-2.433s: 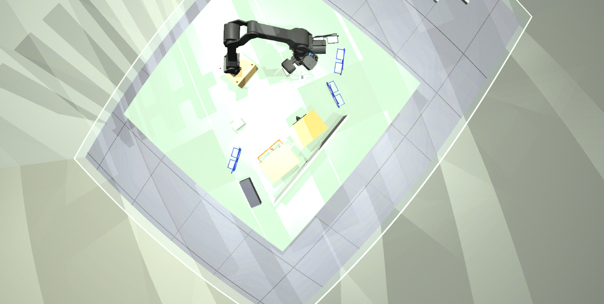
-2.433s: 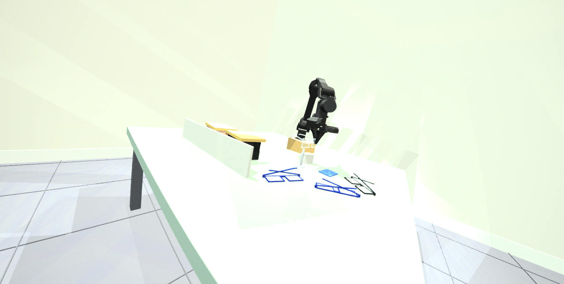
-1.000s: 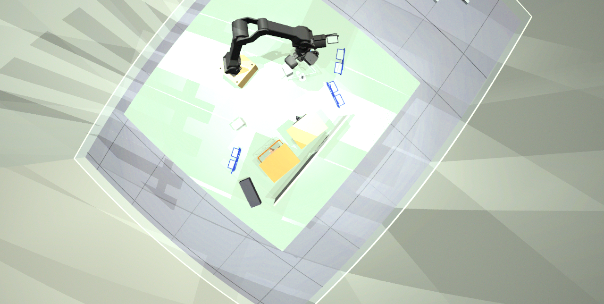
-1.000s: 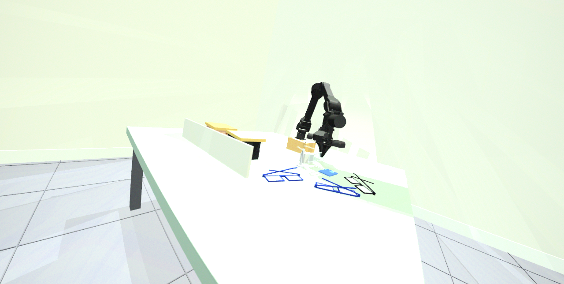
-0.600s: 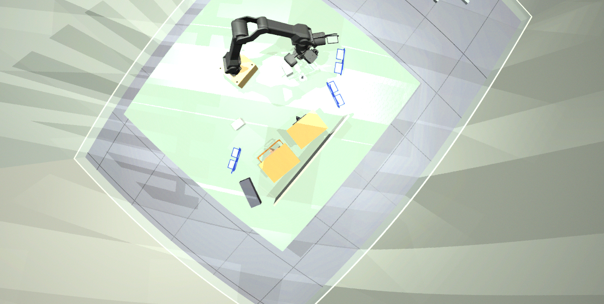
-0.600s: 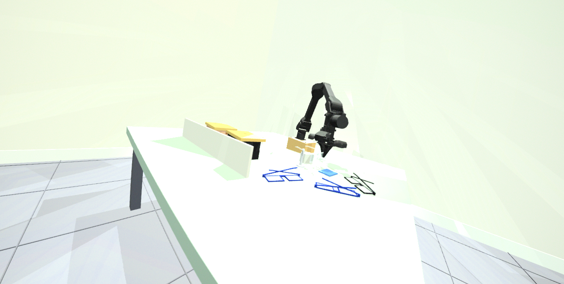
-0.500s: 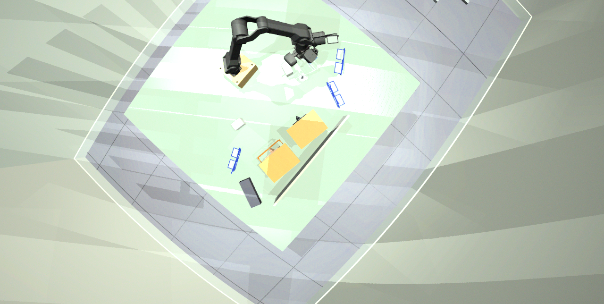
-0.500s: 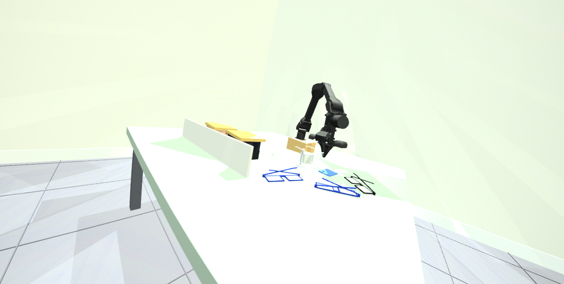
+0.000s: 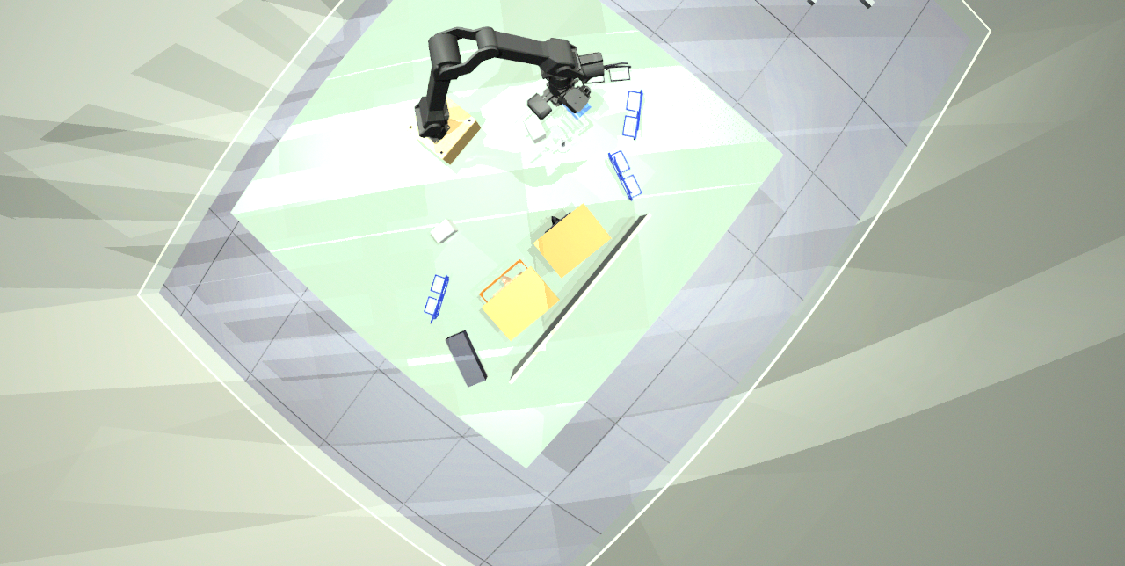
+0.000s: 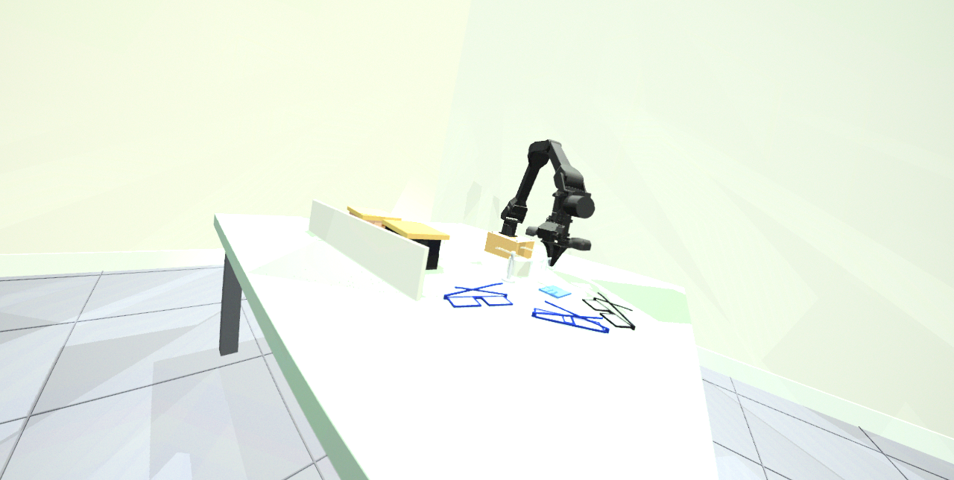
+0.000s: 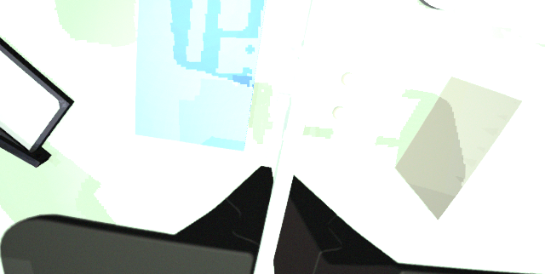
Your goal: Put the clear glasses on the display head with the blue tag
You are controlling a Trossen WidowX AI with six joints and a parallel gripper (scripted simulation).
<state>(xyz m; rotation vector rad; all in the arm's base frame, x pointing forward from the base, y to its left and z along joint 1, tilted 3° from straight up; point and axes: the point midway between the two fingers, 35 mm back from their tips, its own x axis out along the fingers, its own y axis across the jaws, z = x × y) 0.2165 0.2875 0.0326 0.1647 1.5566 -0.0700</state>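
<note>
The blue tag lies 30 mm ahead of my gripper tip, 40 mm to the left of it and 60 mm below it. Also, from my gripper tip: long panel (400 mm ahead, 400 mm to the right, 10 mm below); black display head (260 mm ahead, 280 mm to the right); small post (80 mm ahead, 80 mm to the right, 40 mm below).
</note>
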